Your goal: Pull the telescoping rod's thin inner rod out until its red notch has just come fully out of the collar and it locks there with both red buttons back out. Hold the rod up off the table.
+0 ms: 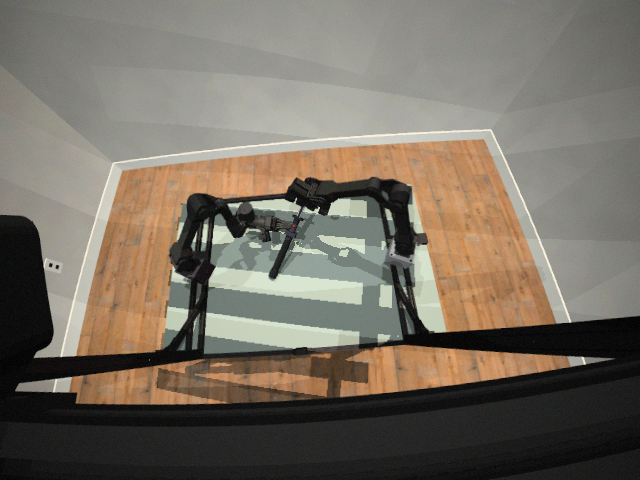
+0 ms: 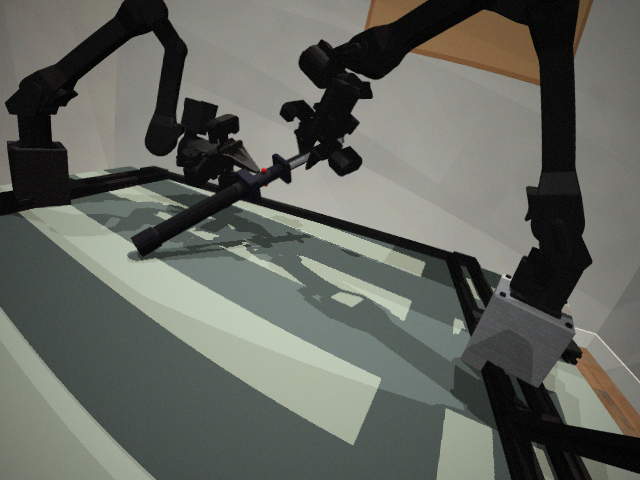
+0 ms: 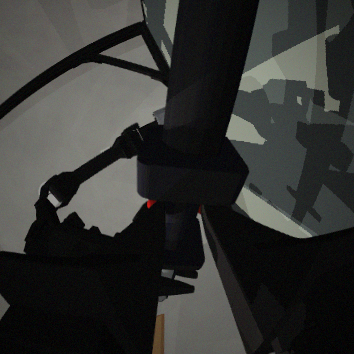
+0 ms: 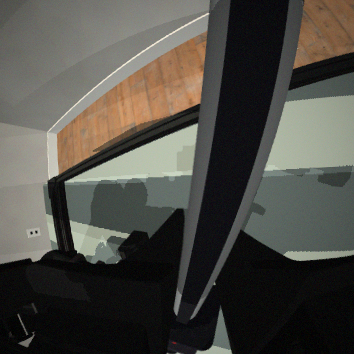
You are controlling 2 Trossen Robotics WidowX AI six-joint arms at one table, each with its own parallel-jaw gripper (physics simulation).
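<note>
The telescoping rod's black outer tube (image 1: 281,255) (image 2: 199,217) (image 3: 210,75) is held tilted above the table, its capped end lowest. My left gripper (image 1: 290,226) (image 2: 254,172) (image 3: 182,205) is shut on the collar, between its two flanges. One red button (image 1: 294,225) (image 2: 263,169) (image 3: 150,204) shows on the collar; a second red button (image 2: 266,184) (image 3: 199,209) shows on the opposite side. The thin inner rod (image 2: 299,159) (image 4: 250,100), grey with a dark stripe, shows beyond the collar. My right gripper (image 2: 312,153) (image 4: 193,215) is shut on it. No red notch can be made out on it.
The table (image 1: 248,330) (image 2: 206,361) has light and dark bands and a black frame rail (image 2: 361,232) along its far edge. The rod's shadow lies below it. The right arm's grey base block (image 1: 401,254) (image 2: 519,335) stands at the right.
</note>
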